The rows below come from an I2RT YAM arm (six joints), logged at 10 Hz.
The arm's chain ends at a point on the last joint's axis. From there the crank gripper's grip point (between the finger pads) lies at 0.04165 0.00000 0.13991 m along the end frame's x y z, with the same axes.
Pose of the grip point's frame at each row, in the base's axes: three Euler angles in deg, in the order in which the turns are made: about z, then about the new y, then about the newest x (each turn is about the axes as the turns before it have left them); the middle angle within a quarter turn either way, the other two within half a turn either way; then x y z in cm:
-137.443 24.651 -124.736 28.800 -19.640 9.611
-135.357 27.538 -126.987 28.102 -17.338 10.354
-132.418 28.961 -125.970 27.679 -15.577 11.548
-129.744 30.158 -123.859 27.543 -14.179 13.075
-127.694 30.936 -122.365 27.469 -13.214 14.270
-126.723 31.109 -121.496 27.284 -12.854 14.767
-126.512 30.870 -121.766 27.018 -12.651 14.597
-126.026 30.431 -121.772 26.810 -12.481 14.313
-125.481 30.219 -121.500 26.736 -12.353 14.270
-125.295 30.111 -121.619 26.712 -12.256 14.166
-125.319 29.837 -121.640 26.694 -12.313 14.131
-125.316 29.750 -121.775 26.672 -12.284 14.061
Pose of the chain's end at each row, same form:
-137.443 24.651 -124.736 21.363 -10.859 18.594
-135.357 27.538 -126.987 20.108 -9.526 19.743
-132.418 28.961 -125.970 19.094 -8.186 20.755
-129.744 30.158 -123.859 18.408 -6.993 21.907
-127.694 30.936 -122.365 17.948 -6.208 22.835
-126.723 31.109 -121.496 17.596 -5.889 23.177
-126.512 30.870 -121.766 17.336 -5.738 23.056
-126.026 30.431 -121.772 17.108 -5.599 22.775
-125.481 30.219 -121.500 16.975 -5.494 22.683
-125.295 30.111 -121.619 16.943 -5.435 22.601
-125.319 29.837 -121.640 16.953 -5.458 22.570
-125.316 29.750 -121.775 16.944 -5.441 22.524

